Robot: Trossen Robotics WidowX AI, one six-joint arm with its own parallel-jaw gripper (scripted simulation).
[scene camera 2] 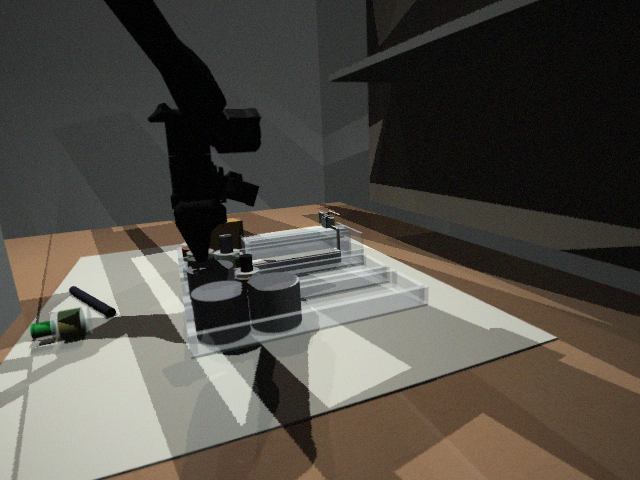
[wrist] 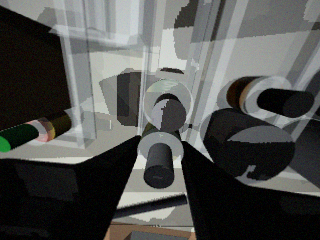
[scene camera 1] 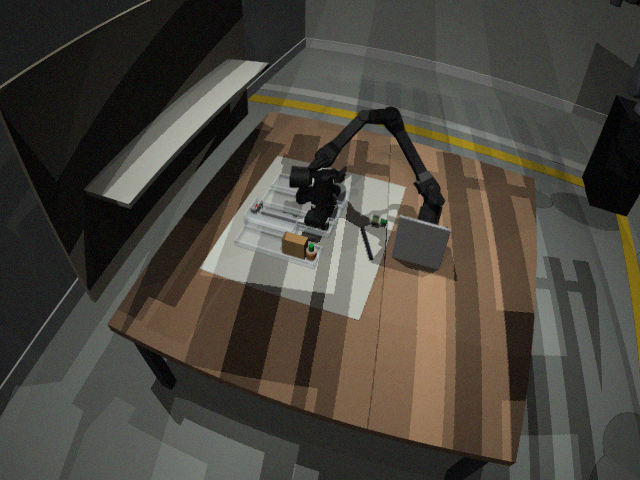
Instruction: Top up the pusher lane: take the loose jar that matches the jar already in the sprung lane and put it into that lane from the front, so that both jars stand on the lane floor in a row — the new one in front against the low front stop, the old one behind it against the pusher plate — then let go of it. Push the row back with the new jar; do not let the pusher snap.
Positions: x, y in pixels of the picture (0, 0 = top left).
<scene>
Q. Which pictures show my gripper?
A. Scene camera 2, the wrist view and scene camera 1: all of them.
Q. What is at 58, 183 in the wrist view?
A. My gripper.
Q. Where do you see a pusher plate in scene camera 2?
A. At 324, 217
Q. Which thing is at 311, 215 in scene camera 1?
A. My gripper.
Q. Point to a green-capped jar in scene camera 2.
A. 68, 324
</scene>
